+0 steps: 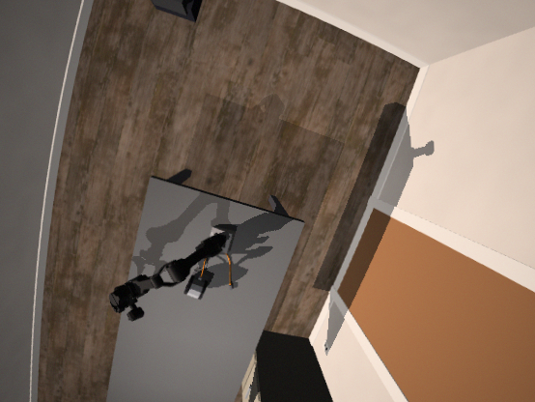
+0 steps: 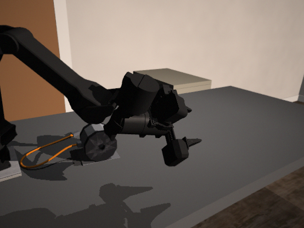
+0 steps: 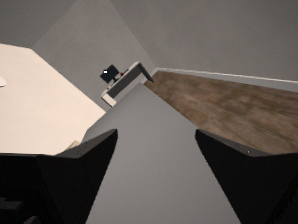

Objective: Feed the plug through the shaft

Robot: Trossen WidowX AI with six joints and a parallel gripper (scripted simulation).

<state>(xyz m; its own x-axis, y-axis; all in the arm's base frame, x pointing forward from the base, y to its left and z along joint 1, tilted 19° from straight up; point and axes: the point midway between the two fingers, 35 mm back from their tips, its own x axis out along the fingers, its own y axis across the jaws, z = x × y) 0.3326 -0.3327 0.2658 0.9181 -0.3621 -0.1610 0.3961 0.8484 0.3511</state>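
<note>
My hand is 48 cm to the right of the grey plug, 19 cm above it and 4 cm past it. Also, from my hand: thin grey plate (30 cm to the left, 20 cm below, 6 cm behind).
</note>
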